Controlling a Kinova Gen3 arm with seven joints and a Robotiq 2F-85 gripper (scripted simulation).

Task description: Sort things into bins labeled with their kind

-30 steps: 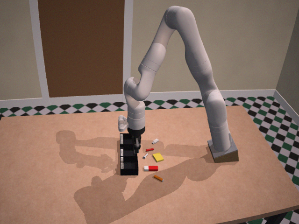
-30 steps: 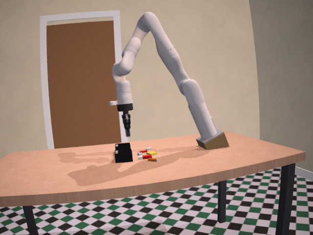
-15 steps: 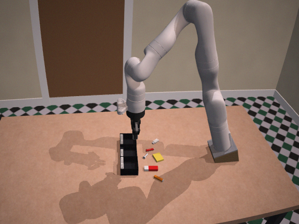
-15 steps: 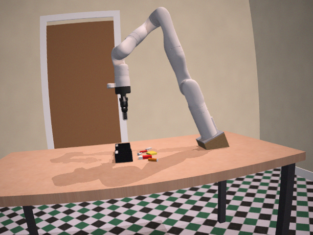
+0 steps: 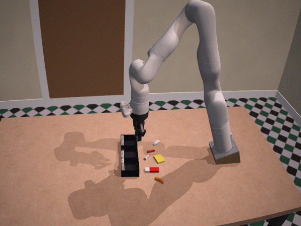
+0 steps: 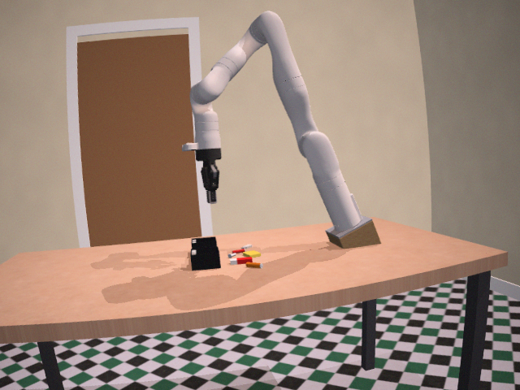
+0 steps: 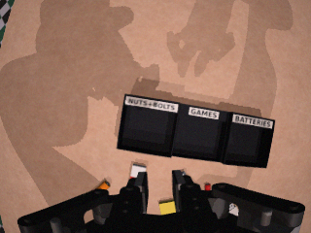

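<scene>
My hand is 200 mm above the red battery, 100 mm to the left of it and 90 mm past it. Also, from my hand: bolt: 200 mm below, 50 mm to the right, 50 mm behind; then red-and-white block: 190 mm below, 60 mm behind, 30 mm to the left; then yellow block: 200 mm below, 120 mm behind, 40 mm to the right.
</scene>
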